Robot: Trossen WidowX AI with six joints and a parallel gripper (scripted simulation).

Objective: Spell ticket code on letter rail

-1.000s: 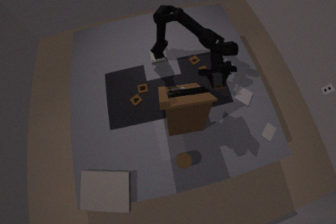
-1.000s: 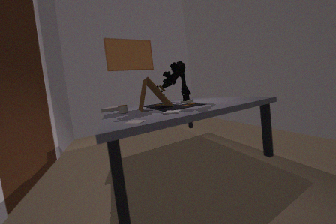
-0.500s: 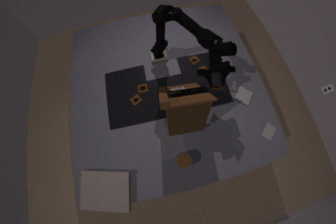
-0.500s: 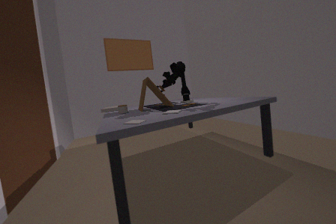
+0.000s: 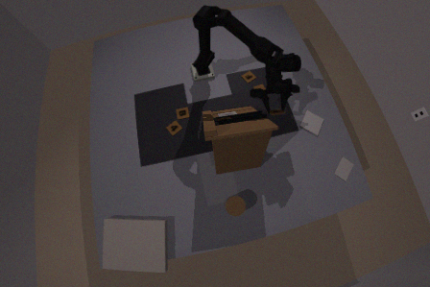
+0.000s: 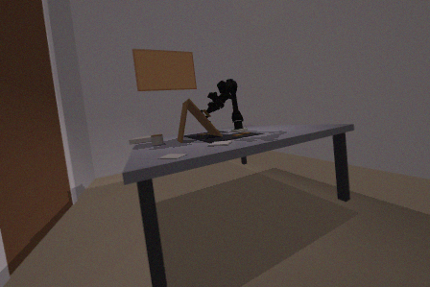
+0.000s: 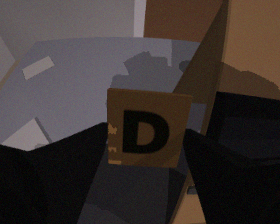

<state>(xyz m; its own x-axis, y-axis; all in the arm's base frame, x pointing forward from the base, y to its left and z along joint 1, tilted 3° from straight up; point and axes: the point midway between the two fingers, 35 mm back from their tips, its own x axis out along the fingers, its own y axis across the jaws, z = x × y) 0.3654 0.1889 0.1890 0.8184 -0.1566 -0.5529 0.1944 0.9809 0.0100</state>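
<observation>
My gripper tip is 170 mm to the left of the white ticket, 90 mm past it and 90 mm above it. The rest, counted from my gripper tip: white box: 730 mm to the right, 300 mm ahead, 160 mm below; letter tile: right at my gripper tip; dark mat: 210 mm to the right, 200 mm behind, 170 mm below.
</observation>
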